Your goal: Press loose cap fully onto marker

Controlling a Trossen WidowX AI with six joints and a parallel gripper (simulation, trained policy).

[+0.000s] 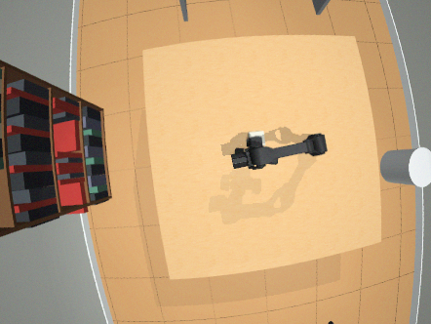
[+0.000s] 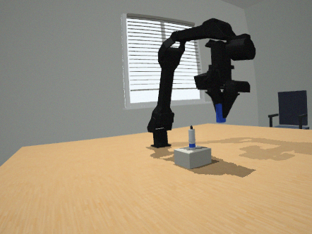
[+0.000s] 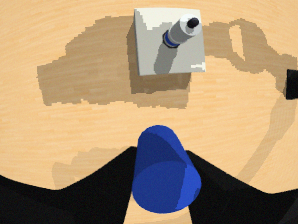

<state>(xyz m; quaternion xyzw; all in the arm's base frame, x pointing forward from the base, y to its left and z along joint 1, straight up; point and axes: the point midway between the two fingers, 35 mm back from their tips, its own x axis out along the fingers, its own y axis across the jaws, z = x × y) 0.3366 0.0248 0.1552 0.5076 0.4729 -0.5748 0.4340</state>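
Right now the pale holder block is 3 cm behind my gripper tip, 8 cm to the right of it and 10 cm below it. Also, from my gripper tip: blue cap (1 cm above).
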